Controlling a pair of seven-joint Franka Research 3 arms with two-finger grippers.
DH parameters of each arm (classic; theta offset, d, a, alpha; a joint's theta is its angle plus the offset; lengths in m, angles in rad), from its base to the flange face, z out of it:
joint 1: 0 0.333 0 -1.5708
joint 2: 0 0 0 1.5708
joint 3: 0 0.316 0.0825 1.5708
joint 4: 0 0 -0.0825 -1.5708
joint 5: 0 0.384 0 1.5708
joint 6: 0 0 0.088 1.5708
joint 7: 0 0.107 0 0
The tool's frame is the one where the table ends.
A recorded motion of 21 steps. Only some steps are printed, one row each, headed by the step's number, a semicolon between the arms.
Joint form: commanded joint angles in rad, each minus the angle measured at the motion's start. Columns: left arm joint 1, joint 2, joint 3, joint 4, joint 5, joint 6, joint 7; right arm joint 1, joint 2, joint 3, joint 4, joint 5, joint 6, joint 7.
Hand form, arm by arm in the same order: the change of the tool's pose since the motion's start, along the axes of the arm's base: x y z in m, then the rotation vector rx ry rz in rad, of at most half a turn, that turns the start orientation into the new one. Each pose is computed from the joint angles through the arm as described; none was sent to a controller.
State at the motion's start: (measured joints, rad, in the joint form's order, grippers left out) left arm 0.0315 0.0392 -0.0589 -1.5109 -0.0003 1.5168 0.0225; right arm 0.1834 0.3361 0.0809 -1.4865 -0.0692 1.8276 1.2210
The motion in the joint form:
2: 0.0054 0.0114 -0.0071 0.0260 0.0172 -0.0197 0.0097; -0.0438 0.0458 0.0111 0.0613 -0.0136 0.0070 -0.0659
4: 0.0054 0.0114 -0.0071 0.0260 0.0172 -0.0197 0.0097; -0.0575 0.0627 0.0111 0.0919 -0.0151 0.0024 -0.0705
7: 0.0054 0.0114 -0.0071 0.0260 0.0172 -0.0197 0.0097; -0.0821 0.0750 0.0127 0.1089 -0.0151 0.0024 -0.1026
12: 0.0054 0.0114 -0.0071 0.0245 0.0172 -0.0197 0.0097; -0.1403 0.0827 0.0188 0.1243 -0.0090 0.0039 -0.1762
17: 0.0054 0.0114 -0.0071 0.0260 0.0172 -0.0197 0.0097; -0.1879 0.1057 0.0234 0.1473 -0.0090 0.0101 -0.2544
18: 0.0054 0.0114 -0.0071 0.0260 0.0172 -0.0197 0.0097; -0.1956 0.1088 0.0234 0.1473 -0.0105 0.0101 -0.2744
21: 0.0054 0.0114 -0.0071 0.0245 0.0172 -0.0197 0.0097; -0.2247 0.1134 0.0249 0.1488 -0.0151 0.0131 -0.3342
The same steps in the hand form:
2: 0.0017 0.0013 0.0041 0.0159 0.0047 -0.0107; 0.0201 -0.0213 -0.0002 -0.0016 -0.0212 0.0341
4: 0.0017 0.0013 0.0041 0.0159 0.0047 -0.0107; 0.0274 -0.0301 0.0027 -0.0002 -0.0300 0.0241
7: 0.0017 0.0013 0.0041 0.0159 0.0047 -0.0107; 0.0340 -0.0455 0.0025 0.0009 -0.0332 0.0323
12: 0.0016 0.0013 0.0034 0.0160 0.0062 -0.0107; 0.0420 -0.0812 0.0050 0.0076 -0.0388 0.0512
17: 0.0017 0.0013 0.0041 0.0159 0.0047 -0.0107; 0.0513 -0.1115 0.0009 0.0084 -0.0426 0.0851
18: 0.0017 0.0013 0.0041 0.0159 0.0047 -0.0107; 0.0521 -0.1169 -0.0012 0.0061 -0.0389 0.0977
21: 0.0016 0.0013 0.0034 0.0160 0.0062 -0.0107; 0.0542 -0.1367 -0.0033 0.0000 -0.0370 0.1308

